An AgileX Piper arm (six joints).
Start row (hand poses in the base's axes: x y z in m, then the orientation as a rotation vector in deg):
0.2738 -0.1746 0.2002 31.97 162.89 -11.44
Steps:
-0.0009 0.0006 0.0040 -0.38 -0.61 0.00
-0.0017 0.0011 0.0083 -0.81 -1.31 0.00
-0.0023 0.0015 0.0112 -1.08 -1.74 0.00
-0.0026 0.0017 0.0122 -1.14 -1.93 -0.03
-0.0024 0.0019 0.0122 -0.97 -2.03 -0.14
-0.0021 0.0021 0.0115 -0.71 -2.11 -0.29
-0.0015 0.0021 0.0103 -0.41 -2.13 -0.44
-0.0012 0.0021 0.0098 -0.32 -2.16 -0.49
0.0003 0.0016 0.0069 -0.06 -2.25 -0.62
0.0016 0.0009 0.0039 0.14 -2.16 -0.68
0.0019 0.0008 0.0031 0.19 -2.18 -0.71
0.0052 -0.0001 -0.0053 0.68 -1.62 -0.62
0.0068 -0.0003 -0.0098 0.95 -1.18 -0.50
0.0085 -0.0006 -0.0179 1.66 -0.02 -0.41
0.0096 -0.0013 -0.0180 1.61 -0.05 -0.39
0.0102 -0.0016 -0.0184 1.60 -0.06 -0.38
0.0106 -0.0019 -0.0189 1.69 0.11 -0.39
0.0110 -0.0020 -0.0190 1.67 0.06 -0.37
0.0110 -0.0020 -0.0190 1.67 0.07 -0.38
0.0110 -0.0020 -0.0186 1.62 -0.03 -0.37
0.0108 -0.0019 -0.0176 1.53 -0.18 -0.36
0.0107 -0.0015 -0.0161 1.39 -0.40 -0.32
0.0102 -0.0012 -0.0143 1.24 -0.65 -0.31
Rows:
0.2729 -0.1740 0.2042 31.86 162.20 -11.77
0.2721 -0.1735 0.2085 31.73 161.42 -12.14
0.2715 -0.1731 0.2114 31.65 160.93 -12.37
0.2712 -0.1729 0.2124 31.67 160.73 -12.40
0.2714 -0.1727 0.2124 31.86 160.65 -12.14
0.2717 -0.1725 0.2117 32.12 160.61 -11.78
0.2723 -0.1725 0.2105 32.39 160.63 -11.38
0.2726 -0.1725 0.2100 32.48 160.61 -11.26
0.2741 -0.1730 0.2071 32.71 160.56 -10.89
0.2754 -0.1737 0.2041 32.84 160.68 -10.65
0.2757 -0.1738 0.2033 32.89 160.67 -10.58
0.2790 -0.1747 0.1949 32.90 161.35 -10.06
0.2806 -0.1749 0.1904 32.81 161.87 -9.80
0.2823 -0.1752 0.1823 32.89 163.19 -9.16
0.2834 -0.1759 0.1822 32.85 163.15 -9.22
0.2840 -0.1762 0.1818 32.84 163.14 -9.23
0.2844 -0.1765 0.1813 32.88 163.32 -9.16
0.2848 -0.1766 0.1812 32.84 163.28 -9.16
0.2848 -0.1766 0.1812 32.86 163.28 -9.17
0.2848 -0.1766 0.1816 32.83 163.18 -9.21
0.2846 -0.1765 0.1826 32.79 163.01 -9.28
0.2845 -0.1761 0.1841 32.69 162.77 -9.40
0.2840 -0.1758 0.1859 32.63 162.50 -9.53

